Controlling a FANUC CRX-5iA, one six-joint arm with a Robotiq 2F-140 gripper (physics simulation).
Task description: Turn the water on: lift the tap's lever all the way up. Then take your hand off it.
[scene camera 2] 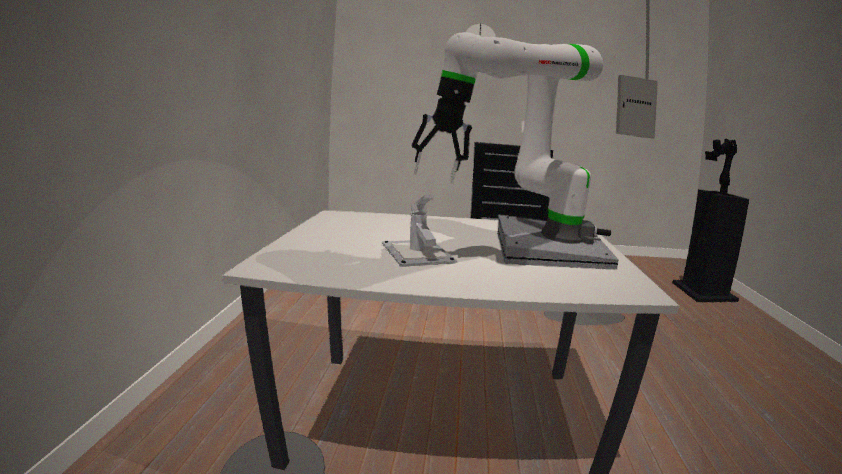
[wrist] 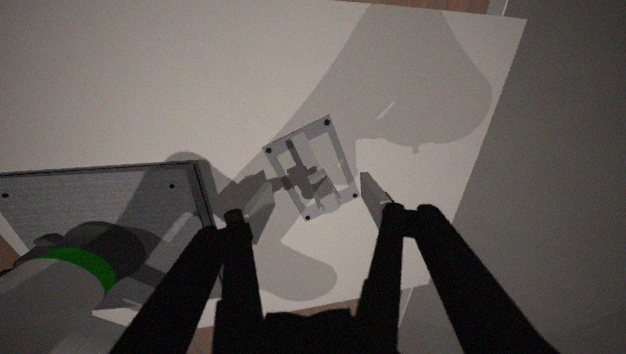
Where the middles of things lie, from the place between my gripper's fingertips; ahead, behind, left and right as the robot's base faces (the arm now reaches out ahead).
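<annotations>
Grey base plate (wrist: 324,124) in sight: from my hand, 24 cm below, 9 cm to the right, 4 cm ahead.
</annotations>
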